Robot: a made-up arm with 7 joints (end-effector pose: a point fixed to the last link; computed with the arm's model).
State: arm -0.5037 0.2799 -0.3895 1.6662 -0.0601 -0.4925 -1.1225
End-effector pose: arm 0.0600 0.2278 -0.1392 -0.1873 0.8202 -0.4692 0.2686
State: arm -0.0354 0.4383 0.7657 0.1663 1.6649 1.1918 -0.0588
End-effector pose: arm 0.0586 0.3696 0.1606 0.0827 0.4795 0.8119 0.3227
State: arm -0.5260 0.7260 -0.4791 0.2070 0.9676 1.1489 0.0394
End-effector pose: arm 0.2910 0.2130 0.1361 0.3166 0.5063 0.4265 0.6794
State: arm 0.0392 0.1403 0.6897 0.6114 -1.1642 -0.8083 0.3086
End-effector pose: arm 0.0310 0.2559 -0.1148 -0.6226 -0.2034 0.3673 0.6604
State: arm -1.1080 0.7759 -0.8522 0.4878 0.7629 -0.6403 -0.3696
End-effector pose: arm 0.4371 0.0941 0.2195 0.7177 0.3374 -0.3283 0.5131
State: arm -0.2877 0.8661 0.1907 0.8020 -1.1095 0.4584 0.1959
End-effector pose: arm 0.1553 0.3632 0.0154 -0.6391 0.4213 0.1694 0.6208
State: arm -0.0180 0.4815 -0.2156 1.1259 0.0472 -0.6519 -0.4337
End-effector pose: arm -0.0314 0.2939 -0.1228 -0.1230 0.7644 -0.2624 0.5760
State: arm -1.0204 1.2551 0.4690 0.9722 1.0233 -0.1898 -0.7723
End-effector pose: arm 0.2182 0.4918 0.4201 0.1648 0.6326 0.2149 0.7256
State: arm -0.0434 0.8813 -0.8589 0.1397 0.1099 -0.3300 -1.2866
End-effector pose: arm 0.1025 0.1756 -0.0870 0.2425 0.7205 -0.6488 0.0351
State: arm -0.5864 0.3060 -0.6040 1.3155 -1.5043 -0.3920 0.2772
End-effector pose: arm 0.1540 0.1329 -0.1296 -0.6408 0.3803 0.1467 0.6506
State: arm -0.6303 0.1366 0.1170 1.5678 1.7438 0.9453 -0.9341
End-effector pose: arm 0.1740 0.1900 -0.0560 -0.1633 -0.9642 -0.2088 0.0085
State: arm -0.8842 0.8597 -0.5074 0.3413 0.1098 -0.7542 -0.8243
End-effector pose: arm 0.4190 0.1594 0.2217 0.5275 0.3673 -0.5017 0.5789
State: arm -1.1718 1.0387 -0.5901 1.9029 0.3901 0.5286 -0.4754
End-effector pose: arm 0.1182 0.4608 0.2444 -0.1749 0.7974 0.4509 0.3610
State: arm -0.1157 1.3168 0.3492 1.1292 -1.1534 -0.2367 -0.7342
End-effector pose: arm 0.0666 0.5354 0.1870 -0.3185 0.3020 -0.0456 0.8974
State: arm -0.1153 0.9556 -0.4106 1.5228 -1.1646 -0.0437 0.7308
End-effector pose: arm -0.1062 0.4243 0.0416 -0.2481 0.3585 0.7225 0.5365
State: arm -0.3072 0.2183 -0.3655 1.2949 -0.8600 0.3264 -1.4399
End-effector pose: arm -0.0087 0.1149 -0.1737 -0.6569 0.5413 -0.5151 0.1005
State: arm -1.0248 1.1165 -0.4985 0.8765 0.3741 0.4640 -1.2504
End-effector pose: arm 0.3259 0.4172 0.2784 -0.0016 0.8941 0.0050 0.4478
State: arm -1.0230 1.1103 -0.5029 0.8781 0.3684 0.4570 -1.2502
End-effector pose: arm 0.3274 0.4157 0.2747 0.0012 0.8953 -0.0007 0.4455
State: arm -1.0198 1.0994 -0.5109 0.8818 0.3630 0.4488 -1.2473
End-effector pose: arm 0.3295 0.4133 0.2685 0.0055 0.8974 -0.0068 0.4412
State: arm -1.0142 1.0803 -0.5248 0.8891 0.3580 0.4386 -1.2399
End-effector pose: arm 0.3325 0.4091 0.2581 0.0122 0.9008 -0.0138 0.4338
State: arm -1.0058 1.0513 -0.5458 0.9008 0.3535 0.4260 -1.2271
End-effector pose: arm 0.3362 0.4026 0.2425 0.0220 0.9058 -0.0220 0.4227
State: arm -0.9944 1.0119 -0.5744 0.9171 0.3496 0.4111 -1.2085
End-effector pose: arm 0.3404 0.3933 0.2219 0.0351 0.9119 -0.0315 0.4077
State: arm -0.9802 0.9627 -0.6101 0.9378 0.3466 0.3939 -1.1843
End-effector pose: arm 0.3442 0.3810 0.1966 0.0518 0.9187 -0.0423 0.3893
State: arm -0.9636 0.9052 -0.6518 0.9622 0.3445 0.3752 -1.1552
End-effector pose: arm 0.3468 0.3657 0.1679 0.0717 0.9253 -0.0542 0.3685
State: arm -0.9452 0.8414 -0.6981 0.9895 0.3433 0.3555 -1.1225
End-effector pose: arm 0.3476 0.3477 0.1372 0.0946 0.9310 -0.0674 0.3462
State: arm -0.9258 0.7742 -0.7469 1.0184 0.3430 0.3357 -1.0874
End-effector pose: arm 0.3462 0.3276 0.1064 0.1194 0.9351 -0.0812 0.3237
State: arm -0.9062 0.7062 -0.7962 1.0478 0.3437 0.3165 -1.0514
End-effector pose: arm 0.3427 0.3063 0.0768 0.1454 0.9372 -0.0953 0.3023
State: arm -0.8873 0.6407 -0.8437 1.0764 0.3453 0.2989 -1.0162
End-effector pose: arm 0.3375 0.2850 0.0501 0.1712 0.9374 -0.1090 0.2829
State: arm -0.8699 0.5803 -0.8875 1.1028 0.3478 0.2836 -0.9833
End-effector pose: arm 0.3312 0.2647 0.0270 0.1956 0.9360 -0.1216 0.2663
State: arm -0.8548 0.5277 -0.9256 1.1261 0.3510 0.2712 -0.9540
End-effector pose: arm 0.3248 0.2467 0.0084 0.2173 0.9334 -0.1324 0.2530
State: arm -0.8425 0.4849 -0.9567 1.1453 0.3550 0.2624 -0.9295
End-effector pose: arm 0.3189 0.2319 -0.0058 0.2355 0.9305 -0.1405 0.2429
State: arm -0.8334 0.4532 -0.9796 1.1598 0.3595 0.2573 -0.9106
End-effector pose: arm 0.3143 0.2209 -0.0156 0.2494 0.9279 -0.1456 0.2360
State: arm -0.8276 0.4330 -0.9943 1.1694 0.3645 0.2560 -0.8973
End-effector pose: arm 0.3112 0.2140 -0.0215 0.2589 0.9260 -0.1473 0.2319
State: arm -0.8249 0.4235 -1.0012 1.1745 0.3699 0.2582 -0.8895
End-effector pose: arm 0.3097 0.2110 -0.0238 0.2641 0.9252 -0.1458 0.2301
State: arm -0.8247 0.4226 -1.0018 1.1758 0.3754 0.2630 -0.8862
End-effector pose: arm 0.3096 0.2110 -0.0235 0.2659 0.9253 -0.1418 0.2302
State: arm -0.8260 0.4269 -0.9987 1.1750 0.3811 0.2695 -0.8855
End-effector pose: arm 0.3103 0.2130 -0.0216 0.2655 0.9260 -0.1362 0.2313
